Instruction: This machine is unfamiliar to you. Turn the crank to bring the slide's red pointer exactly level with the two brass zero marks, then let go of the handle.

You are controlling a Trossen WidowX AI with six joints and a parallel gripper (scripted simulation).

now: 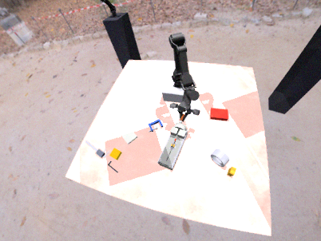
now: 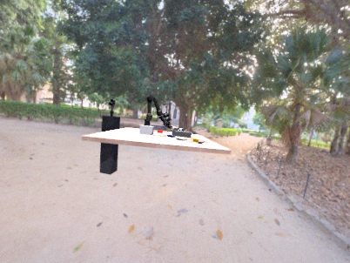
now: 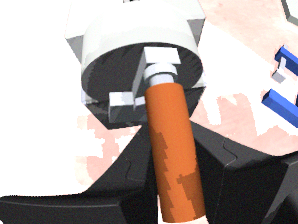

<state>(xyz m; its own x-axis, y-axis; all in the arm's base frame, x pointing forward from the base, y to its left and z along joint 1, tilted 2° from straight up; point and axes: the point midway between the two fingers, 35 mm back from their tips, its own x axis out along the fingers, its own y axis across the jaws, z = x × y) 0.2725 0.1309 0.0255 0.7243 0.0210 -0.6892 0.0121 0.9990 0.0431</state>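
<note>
The crank handle lies 2 cm behind my gripper tip and 3 cm above it. Also, from my gripper tip: white tile: 19 cm ahead, 33 cm to the right, 8 cm below; then red pointer: 13 cm ahead, 1 cm to the left, 1 cm below; then red block: 19 cm behind, 22 cm to the left, 8 cm below.
</note>
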